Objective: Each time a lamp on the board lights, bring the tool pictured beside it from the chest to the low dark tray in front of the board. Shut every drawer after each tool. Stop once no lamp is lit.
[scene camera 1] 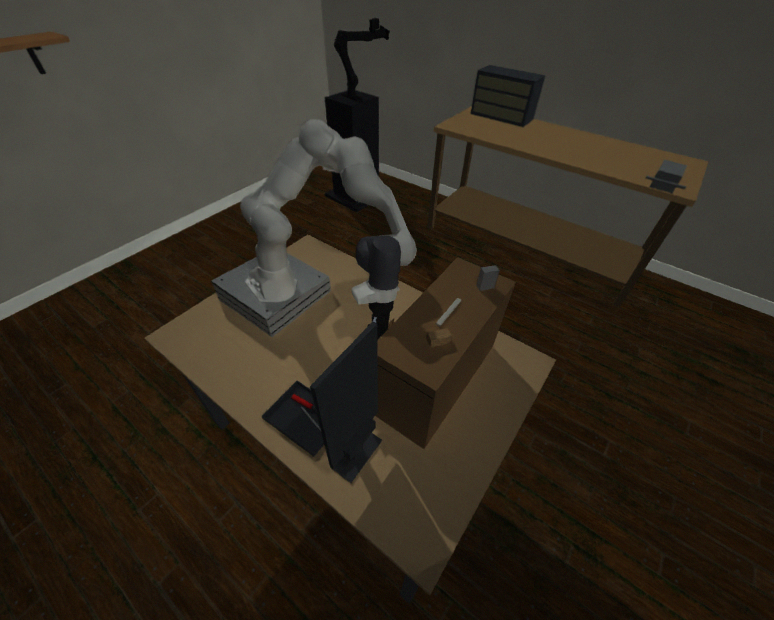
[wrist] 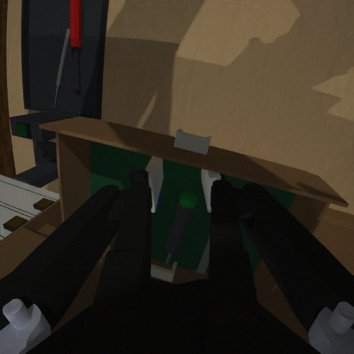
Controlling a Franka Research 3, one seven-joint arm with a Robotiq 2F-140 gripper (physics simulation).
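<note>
My gripper [scene camera 1: 381, 331] [wrist: 181, 164] is partly open and empty, its fingertips over an open drawer [wrist: 125, 139] of the brown chest [scene camera 1: 413, 358]. Between and below the fingers, a tool with a dark handle and green end [wrist: 179, 230] lies on the drawer's green floor. Something small and blue [wrist: 160, 200] and a grey piece [wrist: 204, 257] show partly beside it. The low dark tray [scene camera 1: 277, 423] [wrist: 40, 65] holds a red-handled tool [scene camera 1: 301, 400] [wrist: 75, 25] and a thin grey tool [scene camera 1: 310, 416] [wrist: 62, 60]. The board [scene camera 1: 348, 393] shows its back in the scene view; its lamps are not readable.
A white stick [scene camera 1: 449, 311], a wooden block [scene camera 1: 439, 337] and a grey box [scene camera 1: 488, 277] are on the chest top. The board stands close beside the chest and tray. A white panel with dark amber squares [wrist: 25, 197] shows at the wrist view's left edge.
</note>
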